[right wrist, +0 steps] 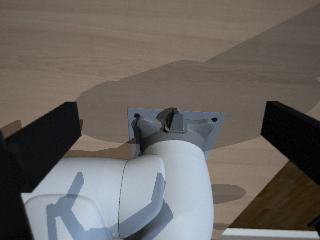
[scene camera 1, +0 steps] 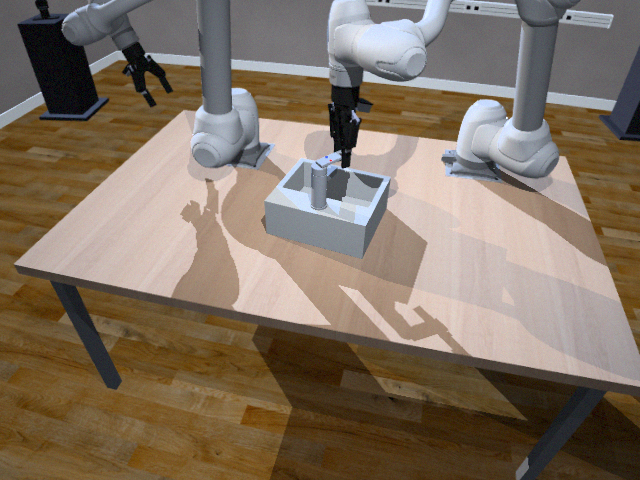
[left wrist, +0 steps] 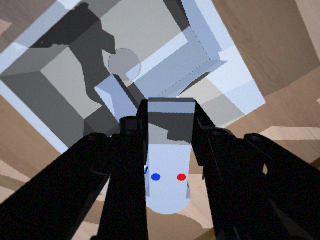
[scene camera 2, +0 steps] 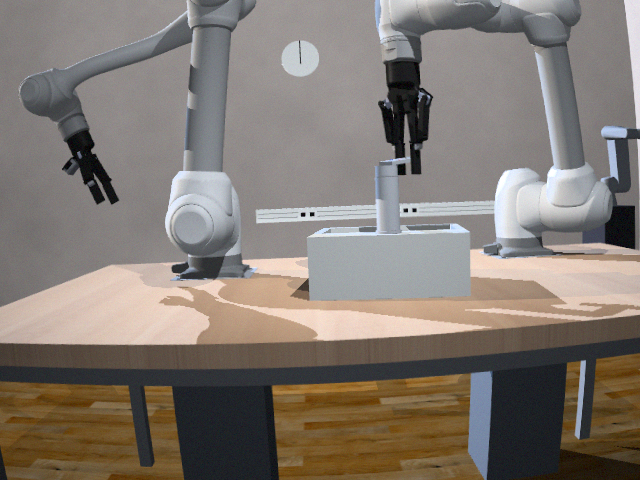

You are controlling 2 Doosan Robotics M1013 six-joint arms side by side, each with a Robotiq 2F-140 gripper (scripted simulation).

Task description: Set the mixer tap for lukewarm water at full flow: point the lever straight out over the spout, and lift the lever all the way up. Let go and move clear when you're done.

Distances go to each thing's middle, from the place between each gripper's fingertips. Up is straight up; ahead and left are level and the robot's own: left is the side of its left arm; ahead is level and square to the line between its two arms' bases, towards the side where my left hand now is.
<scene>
The flat lever (left wrist: 170, 119) is 30 mm to the right of my left hand and 20 mm ahead of it. Round my left hand: grey sink (scene camera 2: 343, 264) (240 mm below, 70 mm behind, 30 mm to the right).
Right now my right hand (scene camera 2: 108, 202) is 71 cm to the right of the grey sink, 43 cm short of it and 19 cm above it. From my right hand the other things lie so: flat lever: 71 cm to the left, 52 cm ahead, 5 cm above.
</scene>
